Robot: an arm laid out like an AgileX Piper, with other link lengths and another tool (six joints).
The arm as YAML. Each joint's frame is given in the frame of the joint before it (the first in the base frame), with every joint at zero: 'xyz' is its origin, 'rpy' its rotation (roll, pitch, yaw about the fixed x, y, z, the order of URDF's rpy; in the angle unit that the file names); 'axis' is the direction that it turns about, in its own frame. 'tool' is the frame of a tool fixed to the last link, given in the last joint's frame.
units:
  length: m
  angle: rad
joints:
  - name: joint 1
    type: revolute
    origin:
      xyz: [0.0, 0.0, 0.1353]
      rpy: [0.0, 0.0, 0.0]
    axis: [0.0, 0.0, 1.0]
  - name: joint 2
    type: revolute
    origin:
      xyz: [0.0, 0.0, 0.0]
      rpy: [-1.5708, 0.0, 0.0]
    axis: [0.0, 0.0, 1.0]
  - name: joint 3
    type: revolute
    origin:
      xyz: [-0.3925, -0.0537, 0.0]
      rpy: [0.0, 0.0, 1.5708]
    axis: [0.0, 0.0, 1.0]
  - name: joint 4
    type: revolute
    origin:
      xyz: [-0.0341, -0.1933, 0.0]
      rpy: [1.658, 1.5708, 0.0]
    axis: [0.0, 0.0, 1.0]
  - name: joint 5
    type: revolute
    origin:
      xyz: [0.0, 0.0, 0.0]
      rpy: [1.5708, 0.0, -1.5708]
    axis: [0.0, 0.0, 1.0]
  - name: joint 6
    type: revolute
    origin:
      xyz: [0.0, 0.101, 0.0]
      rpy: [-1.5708, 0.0, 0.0]
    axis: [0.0, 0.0, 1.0]
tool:
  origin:
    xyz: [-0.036, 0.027, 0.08]
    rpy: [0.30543, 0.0, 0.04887]
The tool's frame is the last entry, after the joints.
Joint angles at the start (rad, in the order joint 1, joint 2, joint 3, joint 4, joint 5, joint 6):
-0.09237, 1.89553, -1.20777, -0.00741, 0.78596, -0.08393
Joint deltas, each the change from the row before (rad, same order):
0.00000, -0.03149, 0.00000, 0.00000, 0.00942, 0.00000
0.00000, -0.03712, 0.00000, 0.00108, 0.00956, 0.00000
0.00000, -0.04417, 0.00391, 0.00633, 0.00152, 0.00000
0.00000, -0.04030, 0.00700, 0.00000, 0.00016, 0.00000
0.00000, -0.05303, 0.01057, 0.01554, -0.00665, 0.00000
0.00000, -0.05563, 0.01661, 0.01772, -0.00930, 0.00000
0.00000, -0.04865, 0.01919, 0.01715, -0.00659, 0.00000
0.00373, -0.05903, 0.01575, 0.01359, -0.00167, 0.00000
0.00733, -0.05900, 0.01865, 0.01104, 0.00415, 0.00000
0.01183, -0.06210, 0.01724, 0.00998, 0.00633, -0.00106
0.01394, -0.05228, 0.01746, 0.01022, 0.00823, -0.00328
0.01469, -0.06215, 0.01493, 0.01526, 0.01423, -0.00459
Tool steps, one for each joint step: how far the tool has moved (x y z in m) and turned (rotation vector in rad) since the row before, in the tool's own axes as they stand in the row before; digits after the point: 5 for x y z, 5 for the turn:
-0.00219, -0.00346, -0.01091, -0.00094, 0.02108, -0.00647
-0.00249, -0.00419, -0.01267, -0.00037, 0.02657, -0.00740
-0.00263, -0.00544, -0.01389, 0.00312, 0.03842, -0.00742
-0.00315, -0.00406, -0.01252, -0.00116, 0.03159, -0.00996
-0.00369, -0.00735, -0.01495, 0.00968, 0.05036, -0.00482
-0.00514, -0.00778, -0.01468, 0.01162, 0.05002, -0.00348
-0.00619, -0.00693, -0.01203, 0.01175, 0.03815, -0.00025
-0.00640, -0.00877, -0.01539, 0.01142, 0.04439, -0.00923
-0.00843, -0.00919, -0.01467, 0.01204, 0.03421, -0.01140
-0.00877, -0.01029, -0.01505, 0.01432, 0.03423, -0.01782
-0.00897, -0.00939, -0.01164, 0.01605, 0.02162, -0.01737
-0.01020, -0.01120, -0.01409, 0.02132, 0.02779, -0.01884

